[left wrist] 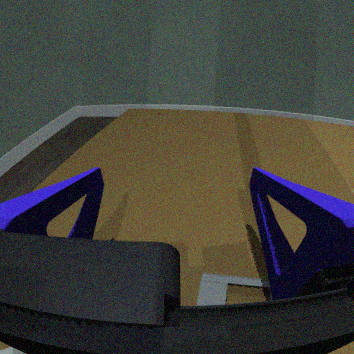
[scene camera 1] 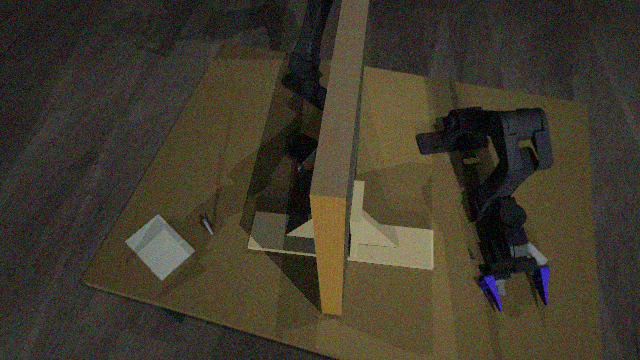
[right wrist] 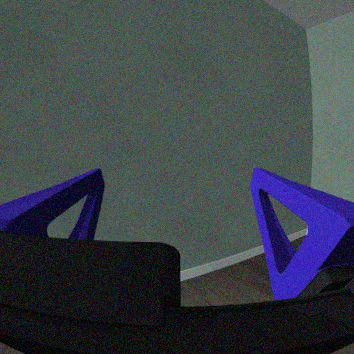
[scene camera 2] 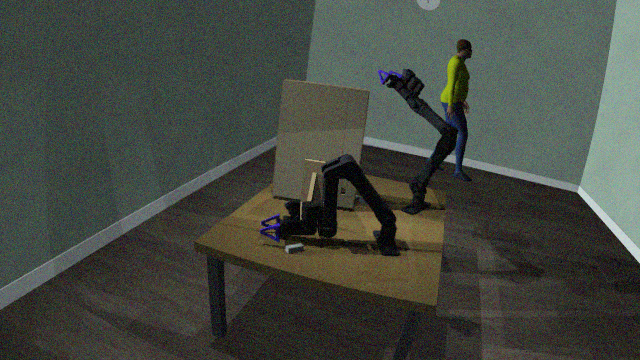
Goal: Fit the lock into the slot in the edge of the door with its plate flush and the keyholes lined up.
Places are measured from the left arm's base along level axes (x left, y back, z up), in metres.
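Pixels of known places: left gripper, fingertip midpoint: (left wrist: 176, 175) (scene camera 1: 523, 308) (scene camera 2: 260, 227); right gripper, fingertip midpoint: (right wrist: 176, 175) (scene camera 2: 384, 71); left arm's base, link origin: (scene camera 1: 451, 141) (scene camera 2: 385, 243); right arm's base, link origin: (scene camera 1: 310, 91) (scene camera 2: 416, 208).
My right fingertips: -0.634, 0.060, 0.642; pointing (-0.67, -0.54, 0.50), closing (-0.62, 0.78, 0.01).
Ahead of a thing's pixels: the offset from my right fingertips to its top centre, as dx, dy, dz. Level surfaces: height alone.
The lock @[+0.719, -0.431, -0.620] (scene camera 1: 538, 255) (scene camera 2: 294, 248) (left wrist: 212, 290) is a small pale grey piece, low at the table beneath my left gripper and partly hidden by it. My left gripper (scene camera 1: 524, 307) (scene camera 2: 264, 227) (left wrist: 176, 175) is open, its blue fingertips apart and beyond the lock, with no object between them. My right gripper (scene camera 2: 384, 74) (right wrist: 176, 175) is open and empty, raised high to the right of the door in scene camera 2. The door @[+0.263, -0.324, -0.081] (scene camera 1: 340, 110) (scene camera 2: 320, 115) stands upright, with a small dark keyhole opening (scene camera 2: 343, 190) low on its face. The edge slot cannot be made out.
Cream supports (scene camera 1: 415, 247) (scene camera 2: 313, 187) brace the door's foot on the wooden table @[dz -0.642] (scene camera 1: 200, 150) (scene camera 2: 325, 265). A pale square block @[-0.199, -0.269, -0.641] (scene camera 1: 160, 247) and a small grey metal piece @[-0.065, -0.242, -0.566] (scene camera 1: 206, 225) lie left of the door in scene camera 1. A person (scene camera 2: 456, 82) stands behind the table.
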